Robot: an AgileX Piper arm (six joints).
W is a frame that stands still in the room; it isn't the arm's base.
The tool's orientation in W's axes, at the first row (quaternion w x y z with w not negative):
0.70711, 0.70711, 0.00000, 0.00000
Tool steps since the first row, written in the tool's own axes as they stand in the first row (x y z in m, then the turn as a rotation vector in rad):
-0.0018, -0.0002, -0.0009, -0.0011, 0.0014, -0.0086
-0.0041, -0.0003, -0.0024, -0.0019, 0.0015, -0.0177
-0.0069, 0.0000, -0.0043, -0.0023, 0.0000, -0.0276
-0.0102, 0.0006, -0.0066, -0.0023, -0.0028, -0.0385
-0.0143, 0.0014, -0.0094, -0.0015, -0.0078, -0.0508
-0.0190, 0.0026, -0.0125, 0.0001, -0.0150, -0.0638
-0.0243, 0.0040, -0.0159, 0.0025, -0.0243, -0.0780
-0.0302, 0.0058, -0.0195, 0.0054, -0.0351, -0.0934
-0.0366, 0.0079, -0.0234, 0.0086, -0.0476, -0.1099
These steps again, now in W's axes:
-0.0018, 0.0009, -0.0002, -0.0011, 0.0086, 0.0014
-0.0041, 0.0024, -0.0003, -0.0019, 0.0177, 0.0015
-0.0069, 0.0043, 0.0000, -0.0023, 0.0276, 0.0000
-0.0102, 0.0066, 0.0006, -0.0023, 0.0385, -0.0028
-0.0143, 0.0094, 0.0014, -0.0015, 0.0508, -0.0078
-0.0190, 0.0125, 0.0026, 0.0001, 0.0638, -0.0150
-0.0243, 0.0159, 0.0040, 0.0025, 0.0780, -0.0243
-0.0302, 0.0195, 0.0058, 0.0054, 0.0934, -0.0351
-0.0366, 0.0234, 0.0079, 0.0086, 0.1099, -0.0476

